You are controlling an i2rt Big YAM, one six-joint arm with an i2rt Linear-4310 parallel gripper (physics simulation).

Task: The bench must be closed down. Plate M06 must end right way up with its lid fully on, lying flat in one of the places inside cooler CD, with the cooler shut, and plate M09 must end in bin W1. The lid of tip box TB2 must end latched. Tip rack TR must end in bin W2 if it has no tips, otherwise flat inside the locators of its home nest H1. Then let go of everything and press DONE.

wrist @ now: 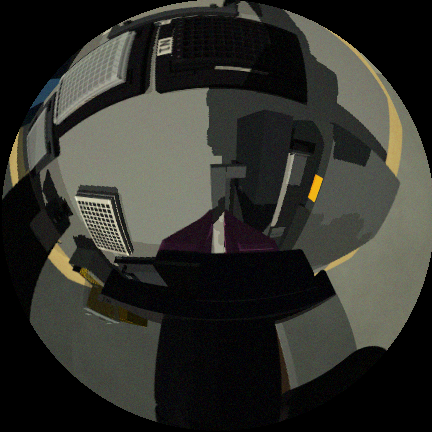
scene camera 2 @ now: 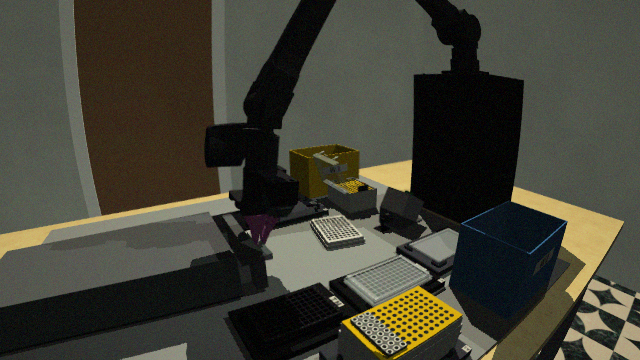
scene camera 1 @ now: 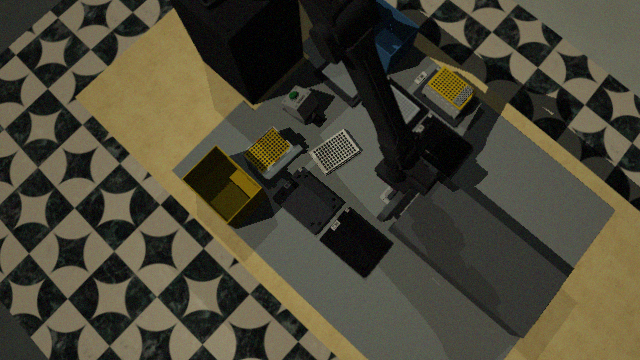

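Seen in the pictures: gripper, fingertip midpoint: (wrist: pixel 218 214) (scene camera 2: pixel 259 244) (scene camera 1: pixel 394 183); arm's base, origin of the base link: (scene camera 2: pixel 465 76).
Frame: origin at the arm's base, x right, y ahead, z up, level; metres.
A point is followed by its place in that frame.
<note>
My gripper (scene camera 2: pixel 261 242) @[z -0.323, x -0.097, y 0.593 m] (wrist: pixel 218 214) @[z -0.323, x -0.097, y 0.593 m] is shut and empty, its purple fingertips low by the front of the cooler (scene camera 1: pixel 475 250) @[z -0.280, x -0.138, y 0.868 m] (scene camera 2: pixel 125 292) @[z -0.298, x -0.238, y 0.824 m]. A narrow gap with an orange patch (wrist: pixel 315 188) @[z -0.283, x -0.155, y 0.654 m] shows at the cooler's near end; its contents are mostly hidden. A white gridded plate (scene camera 1: pixel 335 151) @[z -0.349, x -0.033, y 0.412 m] (scene camera 2: pixel 337 231) @[z -0.349, x -0.050, y 0.414 m] (wrist: pixel 103 223) @[z -0.350, x -0.044, y 0.420 m] lies on the bench. A clear-topped plate (scene camera 2: pixel 387 278) @[z -0.337, x -0.269, y 0.419 m] (wrist: pixel 95 77) and a black plate (scene camera 2: pixel 315 305) @[z -0.339, x -0.285, y 0.549 m] (wrist: pixel 220 45) @[z -0.338, x -0.266, y 0.568 m] sit on nests. A tip box (scene camera 1: pixel 270 150) (scene camera 2: pixel 352 200) @[z -0.329, x 0.060, y 0.325 m] has its lid raised. A yellow rack (scene camera 1: pixel 450 87) @[z -0.290, x -0.405, y 0.481 m] (scene camera 2: pixel 410 317) @[z -0.291, x -0.409, y 0.475 m] carries some tips. Plate labels are unreadable.
Yellow bin W1 (scene camera 1: pixel 246 212) @[z -0.311, x 0.276, y 0.404 m] (scene camera 2: pixel 303 172) @[z -0.293, x 0.235, y 0.398 m] stands beyond the tip box. A blue bin (scene camera 1: pixel 395 37) @[z -0.359, x -0.422, y 0.232 m] (scene camera 2: pixel 500 265) @[z -0.280, x -0.398, y 0.299 m] stands across the bench. The green button box (scene camera 1: pixel 300 102) @[z -0.281, x -0.032, y 0.251 m] is near the arm's base. Two dark nests (scene camera 1: pixel 312 202) @[z -0.351, x 0.113, y 0.489 m] (scene camera 1: pixel 356 242) @[z -0.351, x 0.087, y 0.654 m] lie between W1 and the cooler.
</note>
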